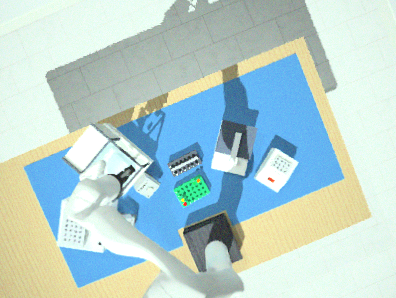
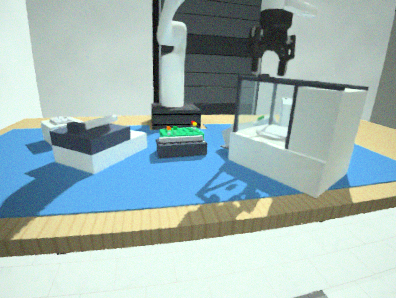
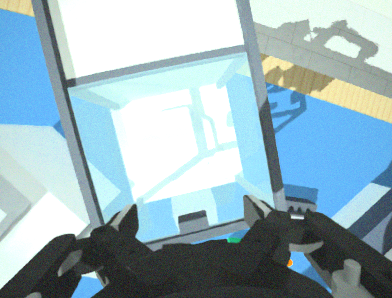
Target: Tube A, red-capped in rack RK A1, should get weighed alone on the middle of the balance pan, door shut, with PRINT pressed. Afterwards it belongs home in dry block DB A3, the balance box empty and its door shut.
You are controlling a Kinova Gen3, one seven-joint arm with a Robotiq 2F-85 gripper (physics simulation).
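Note:
My gripper is open and empty, just above the top of the balance box. The dark door handle lies below and between the fingertips. Pale glass seems to span the chamber top; the door looks shut. I see no tube on the white surface inside. A red cap shows at one corner of the green rack, with yellow beside it and orange at another corner. Labels are unreadable, so I cannot tell which unit is the dry block.
A dark rack stands beside the green one. A small white box adjoins the balance. A dark-lidded machine stands right of the racks, beyond it a white unit. Another white unit stands near my arm.

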